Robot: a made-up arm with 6 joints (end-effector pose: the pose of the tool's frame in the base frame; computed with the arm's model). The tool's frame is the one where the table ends. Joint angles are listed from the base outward.
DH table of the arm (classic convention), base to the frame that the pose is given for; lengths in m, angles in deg. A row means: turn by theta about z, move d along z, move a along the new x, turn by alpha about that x. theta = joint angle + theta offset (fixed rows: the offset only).
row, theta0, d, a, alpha
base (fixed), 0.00, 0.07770, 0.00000, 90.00
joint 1, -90.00, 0.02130, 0.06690, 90.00
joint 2, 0.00, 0.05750, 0.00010, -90.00
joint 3, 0.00, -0.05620, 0.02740, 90.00
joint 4, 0.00, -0.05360, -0.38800, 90.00
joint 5, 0.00, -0.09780, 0.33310, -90.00
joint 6, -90.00, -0.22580, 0.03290, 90.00
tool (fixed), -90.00, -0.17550, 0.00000, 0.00
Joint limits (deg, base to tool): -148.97..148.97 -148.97..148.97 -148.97..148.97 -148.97..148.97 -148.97..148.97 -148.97..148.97
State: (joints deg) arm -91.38 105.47 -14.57 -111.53 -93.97 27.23
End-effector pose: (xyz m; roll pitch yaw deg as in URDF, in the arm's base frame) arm 0.5390 -0.3979 -0.2999 -41.05 -7.78 -4.47
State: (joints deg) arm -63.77 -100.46 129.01 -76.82 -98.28 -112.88
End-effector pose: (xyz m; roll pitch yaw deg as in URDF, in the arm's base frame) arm -0.7230 -0.0080 0.1100 -128.00 18.81 153.35
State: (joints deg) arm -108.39 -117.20 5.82 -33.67 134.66 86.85
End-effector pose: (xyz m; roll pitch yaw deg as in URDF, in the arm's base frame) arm -0.3775 0.0098 0.6788 99.46 -23.62 26.37
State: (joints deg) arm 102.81 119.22 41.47 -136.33 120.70 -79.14
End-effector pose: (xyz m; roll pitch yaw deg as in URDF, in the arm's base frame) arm -0.3084 -0.2528 -0.1597 35.19 40.23 -13.50
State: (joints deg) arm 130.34 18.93 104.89 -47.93 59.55 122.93
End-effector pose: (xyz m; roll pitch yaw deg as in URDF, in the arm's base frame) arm -0.0685 -0.1800 0.1968 73.93 -4.00 125.48
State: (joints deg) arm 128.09 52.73 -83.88 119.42 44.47 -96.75
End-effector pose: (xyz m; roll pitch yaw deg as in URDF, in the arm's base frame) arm 0.1952 -0.0168 0.0269 29.03 -16.32 -109.44
